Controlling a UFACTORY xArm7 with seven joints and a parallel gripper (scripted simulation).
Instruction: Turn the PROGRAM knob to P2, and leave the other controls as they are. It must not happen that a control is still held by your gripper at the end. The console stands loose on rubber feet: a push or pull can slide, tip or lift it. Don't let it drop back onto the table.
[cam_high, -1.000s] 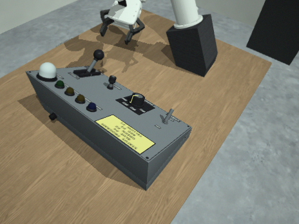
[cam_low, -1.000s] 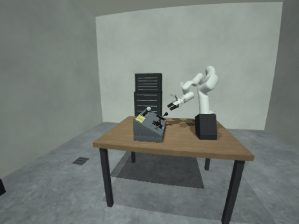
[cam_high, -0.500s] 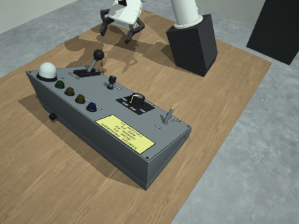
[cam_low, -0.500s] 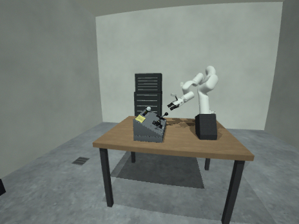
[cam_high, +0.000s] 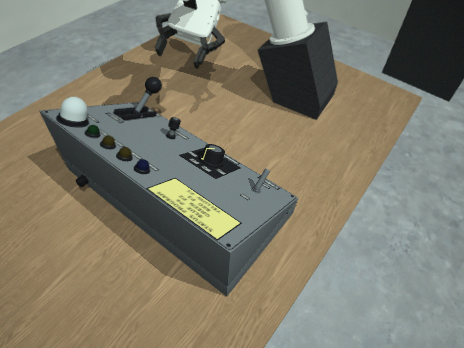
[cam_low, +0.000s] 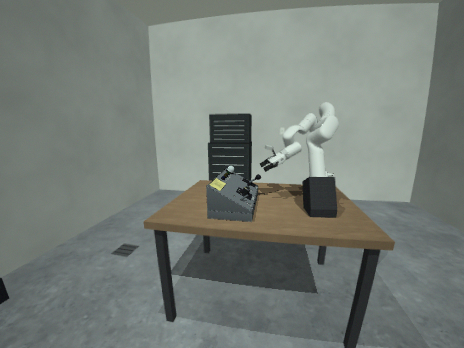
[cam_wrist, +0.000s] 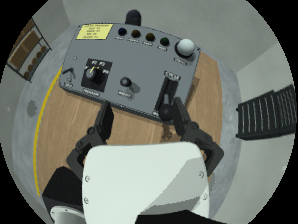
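My hand is 100 mm short of the small slider knob, 50 mm to the right of it and 110 mm above it. From my hand the other things lie so: metal toggle switch: 140 mm ahead, 280 mm to the left, 120 mm below; grey console: 150 mm ahead, 100 mm to the left, 140 mm below; ball-topped lever: 60 mm ahead, 70 mm to the right, 110 mm below.
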